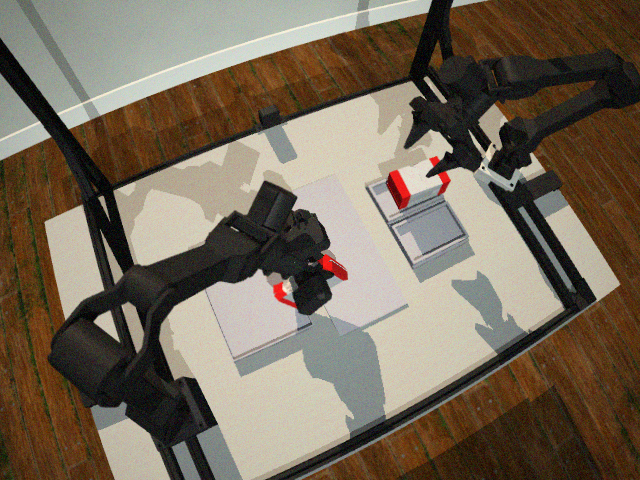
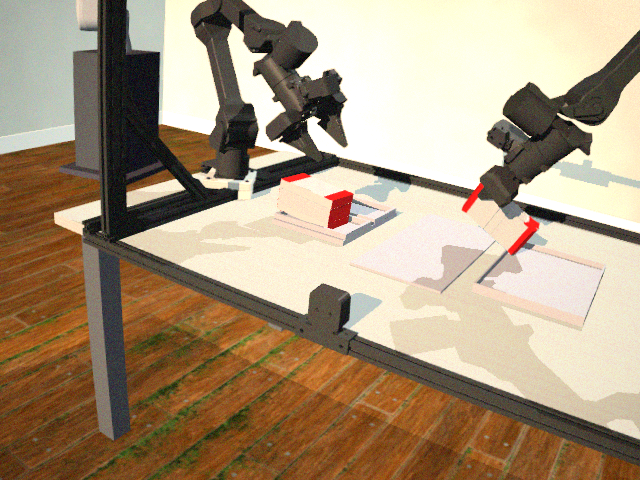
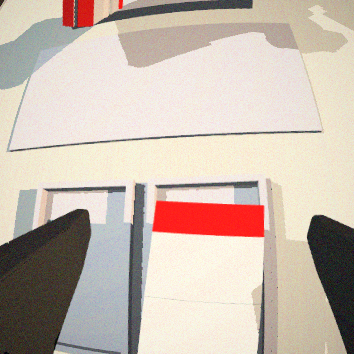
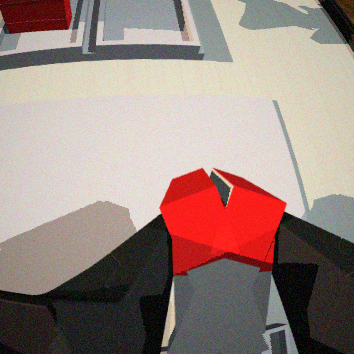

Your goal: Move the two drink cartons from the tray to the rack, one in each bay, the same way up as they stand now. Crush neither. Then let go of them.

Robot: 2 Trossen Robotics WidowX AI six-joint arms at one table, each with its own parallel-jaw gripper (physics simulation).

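Places are measured from the left arm's base along level axes (x up, y right, z ahead), in centimetres.
Pixels of known places: left gripper, between the fingertips: (image 1: 415, 162) (image 2: 333, 153) (image 3: 203, 225); right gripper, between the fingertips: (image 1: 329, 268) (image 2: 483, 193) (image 4: 218, 222); left arm's base, origin of its link: (image 1: 502, 165) (image 2: 230, 175); right arm's base, origin of its link: (image 1: 170, 413).
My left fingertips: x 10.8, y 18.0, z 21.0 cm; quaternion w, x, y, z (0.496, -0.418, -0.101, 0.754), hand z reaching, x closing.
Observation:
For each thing: its top centre in the pictures, then the offset to it from my left fingertips. "spot": a spot on its surface instead.
- white carton with red ends, centre of its top: (image 3: 201, 307) (image 2: 316, 182) (image 1: 422, 174) dz -2.7, dx -6.3, dy -2.1 cm
- two-bay rack, centre of its top: (image 3: 136, 270) (image 2: 338, 210) (image 1: 418, 210) dz +2.1, dx -12.4, dy -5.5 cm
- second carton, centre of its top: (image 4: 277, 337) (image 1: 311, 273) (image 2: 506, 184) dz +30.7, dx -1.2, dy +4.9 cm
- tray, centre of its top: (image 2: 545, 272) (image 1: 248, 286) dz +37.1, dx -12.8, dy +15.8 cm
- small black block, a spot on its surface: (image 2: 329, 307) (image 1: 264, 111) spot: dz +0.3, dx -10.6, dy +38.2 cm
One white carton with red ends (image 1: 418, 181) (image 2: 310, 204) (image 3: 205, 265) (image 4: 37, 15) lies lengthwise in one bay of the two-bay rack (image 1: 439, 251) (image 2: 310, 229) (image 3: 270, 280); the other bay is empty. My left gripper (image 1: 418, 160) (image 2: 331, 152) (image 3: 203, 225) is open above that carton, apart from it. My right gripper (image 1: 310, 291) (image 2: 509, 211) (image 4: 218, 222) is shut on the second carton (image 1: 281, 293) (image 2: 496, 224) (image 3: 80, 12) (image 4: 225, 300), held tilted above the table near the tray's edge. Its red end looks creased, with a dark notch. The tray (image 1: 248, 315) (image 2: 537, 304) shows no carton.
A low pale panel (image 1: 361, 289) (image 2: 413, 248) (image 3: 170, 100) (image 4: 125, 145) lies between tray and rack. Black rails border the table. A small black block (image 1: 269, 115) (image 2: 329, 307) stands at one table edge, and dark frame posts (image 1: 434, 41) (image 2: 112, 118) rise at the sides.

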